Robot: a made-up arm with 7 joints. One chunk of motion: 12 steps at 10 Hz.
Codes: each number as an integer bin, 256 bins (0 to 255) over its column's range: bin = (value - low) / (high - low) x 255, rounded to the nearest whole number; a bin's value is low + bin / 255 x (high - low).
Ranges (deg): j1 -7.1..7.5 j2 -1.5..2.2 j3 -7..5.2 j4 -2.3..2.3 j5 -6.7..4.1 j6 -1.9..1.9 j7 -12.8..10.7
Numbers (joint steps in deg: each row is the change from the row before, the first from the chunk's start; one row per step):
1: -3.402 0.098 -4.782 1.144 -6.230 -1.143 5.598
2: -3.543 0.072 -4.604 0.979 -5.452 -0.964 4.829
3: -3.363 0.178 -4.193 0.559 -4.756 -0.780 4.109
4: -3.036 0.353 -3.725 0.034 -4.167 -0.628 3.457
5: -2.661 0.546 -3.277 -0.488 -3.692 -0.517 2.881
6: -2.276 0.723 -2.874 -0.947 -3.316 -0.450 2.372
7: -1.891 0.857 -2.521 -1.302 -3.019 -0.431 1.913
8: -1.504 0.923 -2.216 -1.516 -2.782 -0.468 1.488
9: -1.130 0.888 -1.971 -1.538 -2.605 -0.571 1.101
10: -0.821 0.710 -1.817 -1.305 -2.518 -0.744 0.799
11: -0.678 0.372 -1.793 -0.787 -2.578 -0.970 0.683
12: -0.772 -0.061 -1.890 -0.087 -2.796 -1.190 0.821
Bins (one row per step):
1: 65 110 46 191 11 51 200
2: 62 108 50 182 29 63 191
3: 65 116 59 158 46 75 183
4: 71 128 68 129 60 85 176
5: 78 141 78 100 71 93 170
6: 84 153 86 75 80 97 165
7: 91 162 94 55 87 99 160
8: 98 167 100 43 93 96 155
9: 104 165 105 42 97 89 151
10: 110 152 108 55 99 78 148
11: 112 129 109 84 97 62 146
12: 111 99 107 123 92 48 148

